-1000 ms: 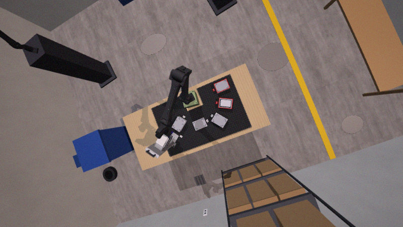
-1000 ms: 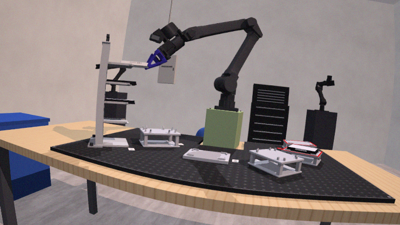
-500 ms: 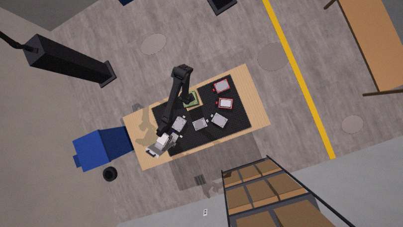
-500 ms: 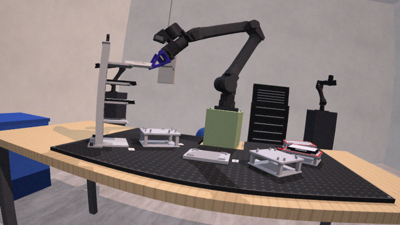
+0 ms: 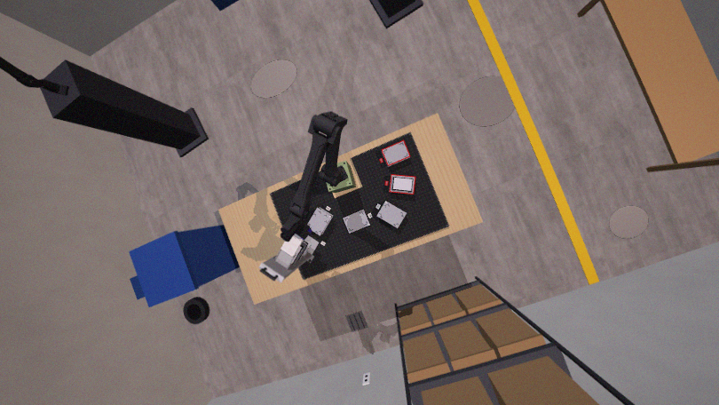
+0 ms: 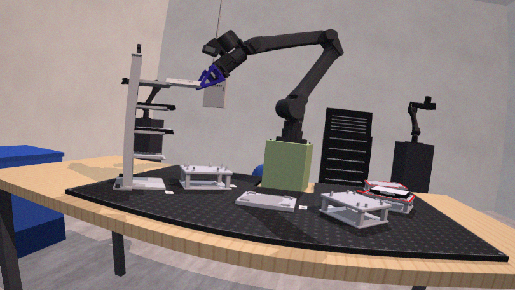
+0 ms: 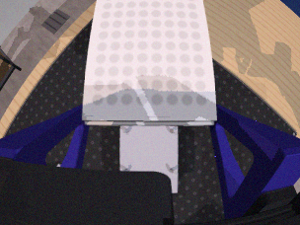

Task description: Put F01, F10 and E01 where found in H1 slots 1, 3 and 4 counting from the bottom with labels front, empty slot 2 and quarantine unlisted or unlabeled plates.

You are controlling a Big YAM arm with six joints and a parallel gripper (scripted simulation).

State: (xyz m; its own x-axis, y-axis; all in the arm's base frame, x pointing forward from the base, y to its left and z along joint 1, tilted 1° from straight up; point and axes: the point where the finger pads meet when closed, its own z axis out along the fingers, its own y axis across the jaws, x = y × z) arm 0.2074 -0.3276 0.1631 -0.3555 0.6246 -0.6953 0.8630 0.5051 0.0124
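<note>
Now: the white well plate 3 cm ahead of my hand and 5 cm to the right of it. From my hand the other things lie so: H1 tag: 13 cm ahead, 3 cm to the right, 34 cm below; plate hotel H1: 11 cm ahead, 19 cm to the right, 14 cm below; regrip nest RG: 2 cm behind, 4 cm to the left, 28 cm below.
</note>
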